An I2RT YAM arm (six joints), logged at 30 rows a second.
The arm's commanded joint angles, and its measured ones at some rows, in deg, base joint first. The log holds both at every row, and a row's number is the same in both.
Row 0, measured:
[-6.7, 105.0, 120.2, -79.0, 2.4, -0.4]
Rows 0 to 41, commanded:
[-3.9, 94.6, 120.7, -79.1, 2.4, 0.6]
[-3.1, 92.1, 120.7, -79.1, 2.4, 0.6]
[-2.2, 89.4, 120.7, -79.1, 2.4, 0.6]
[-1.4, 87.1, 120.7, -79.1, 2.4, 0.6]
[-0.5, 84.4, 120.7, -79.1, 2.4, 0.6]
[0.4, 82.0, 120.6, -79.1, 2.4, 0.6]
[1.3, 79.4, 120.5, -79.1, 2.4, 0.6]
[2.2, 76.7, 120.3, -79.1, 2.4, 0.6]
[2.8, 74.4, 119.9, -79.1, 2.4, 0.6]
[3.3, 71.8, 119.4, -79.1, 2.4, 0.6]
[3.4, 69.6, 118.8, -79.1, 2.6, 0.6]
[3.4, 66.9, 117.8, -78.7, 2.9, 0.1]
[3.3, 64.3, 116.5, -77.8, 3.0, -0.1]
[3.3, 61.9, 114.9, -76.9, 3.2, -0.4]
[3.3, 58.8, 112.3, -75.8, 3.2, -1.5]
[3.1, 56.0, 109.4, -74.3, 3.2, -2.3]
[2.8, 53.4, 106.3, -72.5, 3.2, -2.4]
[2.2, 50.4, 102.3, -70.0, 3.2, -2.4]
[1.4, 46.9, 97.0, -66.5, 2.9, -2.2]
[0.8, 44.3, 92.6, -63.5, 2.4, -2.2]
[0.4, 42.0, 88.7, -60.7, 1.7, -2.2]
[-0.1, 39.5, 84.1, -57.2, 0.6, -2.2]
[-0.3, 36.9, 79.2, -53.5, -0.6, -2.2]
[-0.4, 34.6, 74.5, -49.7, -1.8, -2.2]
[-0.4, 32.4, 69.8, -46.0, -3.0, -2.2]
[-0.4, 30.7, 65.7, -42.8, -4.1, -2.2]
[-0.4, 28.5, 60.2, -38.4, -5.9, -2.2]
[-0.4, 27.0, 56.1, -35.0, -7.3, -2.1]
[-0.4, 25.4, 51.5, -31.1, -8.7, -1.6]
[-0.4, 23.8, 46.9, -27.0, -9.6, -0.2]
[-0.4, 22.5, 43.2, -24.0, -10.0, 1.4]
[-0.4, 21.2, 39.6, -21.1, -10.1, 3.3]
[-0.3, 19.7, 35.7, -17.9, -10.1, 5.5]
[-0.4, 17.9, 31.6, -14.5, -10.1, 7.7]
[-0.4, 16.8, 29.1, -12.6, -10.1, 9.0]
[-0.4, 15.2, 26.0, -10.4, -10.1, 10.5]
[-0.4, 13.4, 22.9, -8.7, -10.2, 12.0]
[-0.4, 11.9, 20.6, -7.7, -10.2, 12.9]
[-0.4, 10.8, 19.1, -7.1, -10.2, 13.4]
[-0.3, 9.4, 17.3, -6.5, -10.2, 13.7]
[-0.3, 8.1, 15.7, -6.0, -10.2, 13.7]
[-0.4, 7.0, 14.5, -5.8, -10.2, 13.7]
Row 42, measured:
[0.1, 9.9, 17.0, -6.7, -9.3, 10.2]
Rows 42 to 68, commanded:
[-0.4, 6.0, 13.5, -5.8, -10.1, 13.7]
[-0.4, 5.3, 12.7, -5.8, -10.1, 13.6]
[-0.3, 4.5, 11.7, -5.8, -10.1, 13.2]
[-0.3, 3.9, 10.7, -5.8, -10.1, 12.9]
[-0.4, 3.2, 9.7, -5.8, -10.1, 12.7]
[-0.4, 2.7, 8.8, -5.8, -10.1, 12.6]
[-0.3, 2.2, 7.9, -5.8, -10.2, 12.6]
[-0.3, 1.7, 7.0, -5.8, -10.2, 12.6]
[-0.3, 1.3, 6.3, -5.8, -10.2, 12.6]
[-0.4, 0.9, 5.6, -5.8, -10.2, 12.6]
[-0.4, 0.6, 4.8, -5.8, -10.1, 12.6]
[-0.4, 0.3, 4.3, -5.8, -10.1, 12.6]
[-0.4, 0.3, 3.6, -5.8, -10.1, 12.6]
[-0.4, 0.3, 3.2, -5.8, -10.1, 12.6]
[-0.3, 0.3, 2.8, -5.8, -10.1, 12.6]
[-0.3, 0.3, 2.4, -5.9, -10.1, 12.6]
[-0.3, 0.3, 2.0, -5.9, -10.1, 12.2]
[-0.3, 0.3, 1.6, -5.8, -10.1, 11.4]
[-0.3, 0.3, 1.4, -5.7, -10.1, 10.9]
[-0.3, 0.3, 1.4, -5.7, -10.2, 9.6]
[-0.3, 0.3, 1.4, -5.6, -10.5, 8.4]
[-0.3, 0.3, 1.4, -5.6, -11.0, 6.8]
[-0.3, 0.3, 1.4, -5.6, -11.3, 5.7]
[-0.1, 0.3, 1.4, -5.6, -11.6, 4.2]
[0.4, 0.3, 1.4, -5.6, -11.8, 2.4]
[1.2, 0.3, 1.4, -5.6, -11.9, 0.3]
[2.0, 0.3, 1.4, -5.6, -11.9, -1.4]
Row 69, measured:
[0.4, 1.0, 1.8, -5.9, -10.7, 5.4]
